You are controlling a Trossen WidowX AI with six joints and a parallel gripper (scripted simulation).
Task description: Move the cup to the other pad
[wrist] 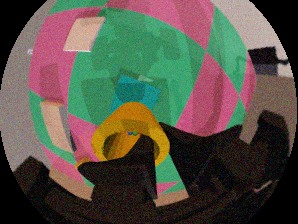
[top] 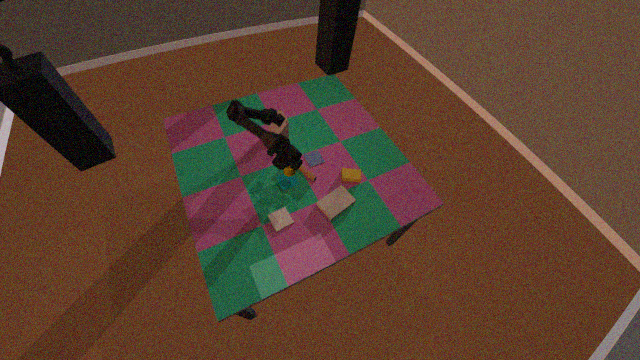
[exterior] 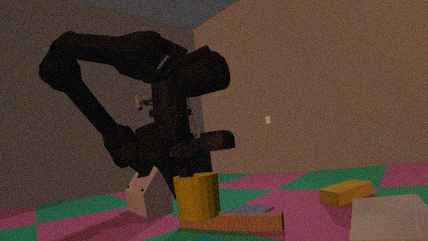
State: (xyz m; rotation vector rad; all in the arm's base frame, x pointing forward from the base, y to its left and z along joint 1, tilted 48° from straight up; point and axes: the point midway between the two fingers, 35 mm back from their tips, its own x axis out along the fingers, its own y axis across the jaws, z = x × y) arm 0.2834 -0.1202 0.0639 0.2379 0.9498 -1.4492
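My gripper tip is now 30 mm short of the teal pad, 10 mm to the left of it and 100 mm above it. Also, from my gripper tip: long orange bar (10 mm ahead, 100 mm to the left, 80 mm below); then grey-blue pad (20 mm behind, 210 mm to the left, 100 mm below); then yellow cup (20 mm ahead, 10 mm to the left).
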